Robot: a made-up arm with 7 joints. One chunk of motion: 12 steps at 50 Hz.
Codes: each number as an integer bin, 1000 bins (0 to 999) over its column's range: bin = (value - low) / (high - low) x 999, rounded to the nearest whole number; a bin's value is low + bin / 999 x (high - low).
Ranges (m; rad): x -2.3..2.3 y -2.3..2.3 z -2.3..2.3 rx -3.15..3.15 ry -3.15..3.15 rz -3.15..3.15
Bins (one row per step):
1: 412 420 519 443 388 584
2: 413 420 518 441 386 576
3: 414 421 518 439 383 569
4: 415 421 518 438 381 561
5: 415 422 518 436 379 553
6: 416 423 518 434 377 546
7: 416 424 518 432 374 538
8: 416 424 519 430 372 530
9: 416 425 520 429 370 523
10: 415 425 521 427 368 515
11: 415 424 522 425 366 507
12: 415 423 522 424 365 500
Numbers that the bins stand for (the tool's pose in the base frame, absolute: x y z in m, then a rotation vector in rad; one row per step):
1: -0.4029 -0.3661 0.0898 -0.3563 -0.7032 0.5329
2: -0.3983 -0.3661 0.0852 -0.3689 -0.7158 0.4824
3: -0.3937 -0.3615 0.0852 -0.3815 -0.7347 0.4383
4: -0.3891 -0.3615 0.0852 -0.3878 -0.7473 0.3878
5: -0.3891 -0.3569 0.0852 -0.4005 -0.7599 0.3374
6: -0.3845 -0.3523 0.0852 -0.4131 -0.7725 0.2932
7: -0.3845 -0.3476 0.0852 -0.4257 -0.7914 0.2428
8: -0.3845 -0.3476 0.0898 -0.4383 -0.8041 0.1923
9: -0.3845 -0.3430 0.0944 -0.4446 -0.8167 0.1482
10: -0.3891 -0.3430 0.0990 -0.4572 -0.8293 0.0977
11: -0.3891 -0.3476 0.1036 -0.4698 -0.8419 0.0473
12: -0.3891 -0.3523 0.1036 -0.4761 -0.8482 0.0032

